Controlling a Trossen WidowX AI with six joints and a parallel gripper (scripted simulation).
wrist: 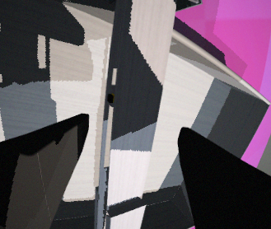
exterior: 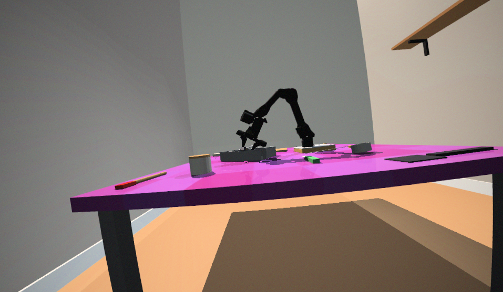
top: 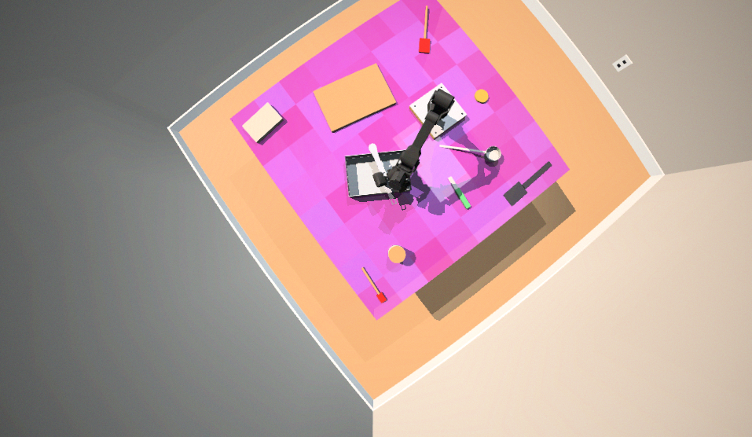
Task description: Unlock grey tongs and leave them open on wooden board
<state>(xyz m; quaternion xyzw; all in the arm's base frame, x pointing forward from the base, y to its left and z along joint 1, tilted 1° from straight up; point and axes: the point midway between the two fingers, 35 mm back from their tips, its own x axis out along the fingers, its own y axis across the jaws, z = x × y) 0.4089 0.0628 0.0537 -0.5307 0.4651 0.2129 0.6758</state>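
My gripper tip is now 5 cm to the left of the roasting tin, 2 cm above it and 1 cm past it. Round my gripper tip: green-ended tool (29 cm to the left, 24 cm behind, 4 cm below); wooden board (42 cm to the right, 21 cm behind, 4 cm below); orange-topped pot (29 cm to the left, 20 cm ahead, 2 cm below).
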